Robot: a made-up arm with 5 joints.
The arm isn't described. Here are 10 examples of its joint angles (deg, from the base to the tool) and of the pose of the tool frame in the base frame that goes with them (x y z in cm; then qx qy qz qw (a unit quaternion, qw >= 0)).
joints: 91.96 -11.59 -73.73 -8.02 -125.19
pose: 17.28 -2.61 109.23 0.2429 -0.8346 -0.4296 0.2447
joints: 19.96 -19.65 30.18 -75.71 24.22
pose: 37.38 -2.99 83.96 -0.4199 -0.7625 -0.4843 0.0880
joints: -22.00 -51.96 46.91 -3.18 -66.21
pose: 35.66 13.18 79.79 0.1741 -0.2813 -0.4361 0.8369
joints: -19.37 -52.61 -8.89 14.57 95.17
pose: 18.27 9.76 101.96 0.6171 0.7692 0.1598 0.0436
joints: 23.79 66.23 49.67 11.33 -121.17
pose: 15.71 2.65 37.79 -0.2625 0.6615 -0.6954 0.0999
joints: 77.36 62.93 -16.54 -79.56 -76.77
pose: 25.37 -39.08 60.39 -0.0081 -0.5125 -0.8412 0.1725
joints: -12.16 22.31 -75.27 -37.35 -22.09
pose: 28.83 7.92 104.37 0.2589 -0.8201 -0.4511 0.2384
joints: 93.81 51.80 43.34 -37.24 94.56
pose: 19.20 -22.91 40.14 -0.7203 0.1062 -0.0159 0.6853
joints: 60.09 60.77 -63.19 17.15 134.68
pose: 43.21 -39.05 70.02 -0.8837 -0.1152 0.3898 0.2319
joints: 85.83 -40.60 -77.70 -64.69 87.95
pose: 18.68 25.13 90.24 0.2250 0.0991 0.0936 0.9648
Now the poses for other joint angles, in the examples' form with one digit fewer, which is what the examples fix.
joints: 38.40 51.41 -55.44 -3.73 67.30
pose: 53.8 -23.9 78.5 -0.850 -0.414 -0.149 0.291
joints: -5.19 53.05 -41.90 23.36 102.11
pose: 58.0 11.3 63.6 -0.631 -0.574 0.421 0.309
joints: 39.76 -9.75 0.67 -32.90 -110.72
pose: 39.9 -18.0 89.0 0.445 -0.429 -0.661 0.426
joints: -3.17 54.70 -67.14 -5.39 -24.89
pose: 57.0 6.6 83.4 -0.108 -0.561 -0.473 0.671
